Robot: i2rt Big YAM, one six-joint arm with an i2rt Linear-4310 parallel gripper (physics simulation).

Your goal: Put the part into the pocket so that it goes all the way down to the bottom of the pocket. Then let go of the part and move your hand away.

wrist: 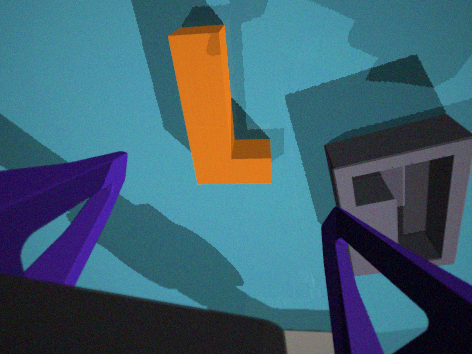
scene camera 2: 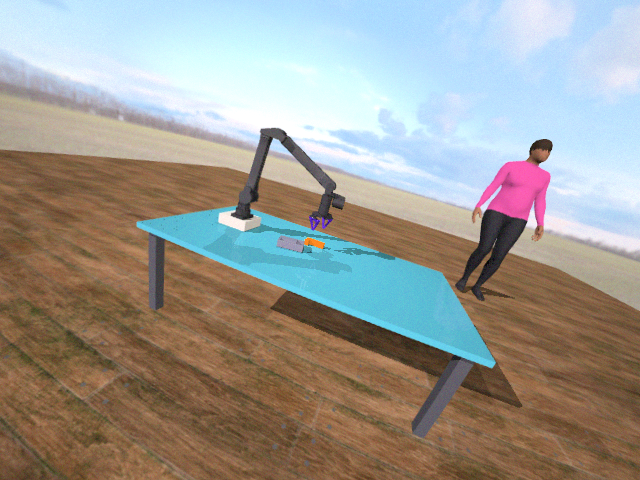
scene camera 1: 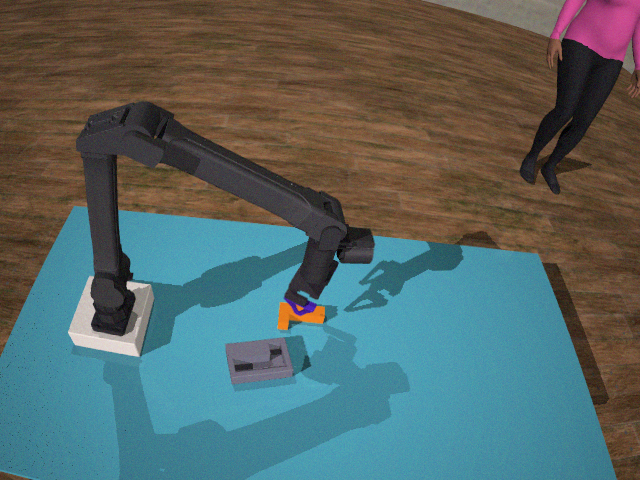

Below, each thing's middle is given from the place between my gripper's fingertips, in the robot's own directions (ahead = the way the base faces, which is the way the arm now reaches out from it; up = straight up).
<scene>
I see the orange L-shaped block point(wrist: 199, 54) 9 cm below my hand and 1 cm to the left of it. Round my hand: grey pocket block point(scene camera 1: 252, 361): 13 cm to the right, 9 cm below, 9 cm behind.
</scene>
